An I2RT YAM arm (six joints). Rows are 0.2 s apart.
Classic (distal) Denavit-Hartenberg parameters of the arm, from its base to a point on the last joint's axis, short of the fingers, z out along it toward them. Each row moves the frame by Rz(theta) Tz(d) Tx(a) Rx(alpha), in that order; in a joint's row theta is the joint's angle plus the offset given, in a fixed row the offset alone. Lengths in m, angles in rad.
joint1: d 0.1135; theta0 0; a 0.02; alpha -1.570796
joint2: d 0; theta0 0; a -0.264; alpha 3.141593
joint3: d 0; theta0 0.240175; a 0.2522; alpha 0
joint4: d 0; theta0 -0.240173; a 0.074; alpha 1.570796
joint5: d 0; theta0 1.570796; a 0; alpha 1.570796
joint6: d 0.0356; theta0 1.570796; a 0; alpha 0
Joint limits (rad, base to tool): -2.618..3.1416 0..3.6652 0..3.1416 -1.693..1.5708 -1.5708..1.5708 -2.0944..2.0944
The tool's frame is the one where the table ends.
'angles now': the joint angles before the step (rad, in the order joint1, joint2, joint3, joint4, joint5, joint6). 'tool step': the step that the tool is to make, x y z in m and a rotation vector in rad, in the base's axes. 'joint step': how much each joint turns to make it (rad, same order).
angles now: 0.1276 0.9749 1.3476 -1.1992 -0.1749 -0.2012
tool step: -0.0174 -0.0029 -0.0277 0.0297 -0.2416 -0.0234
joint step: -0.0001 -0.2129 -0.2690 0.3018 0.0186 0.0143
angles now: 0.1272 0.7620 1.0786 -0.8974 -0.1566 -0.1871
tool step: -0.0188 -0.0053 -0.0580 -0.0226 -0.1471 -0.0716
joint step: 0.0005 -0.2442 -0.3347 0.2335 0.0829 -0.0007
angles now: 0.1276 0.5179 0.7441 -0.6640 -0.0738 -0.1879
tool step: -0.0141 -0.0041 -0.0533 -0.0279 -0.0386 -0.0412
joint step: -0.0068 -0.1939 -0.2379 0.0781 0.0446 -0.0156
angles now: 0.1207 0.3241 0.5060 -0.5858 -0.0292 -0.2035
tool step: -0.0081 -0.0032 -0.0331 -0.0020 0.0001 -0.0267
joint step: -0.0219 -0.1275 -0.1299 0.0021 0.0052 0.0001
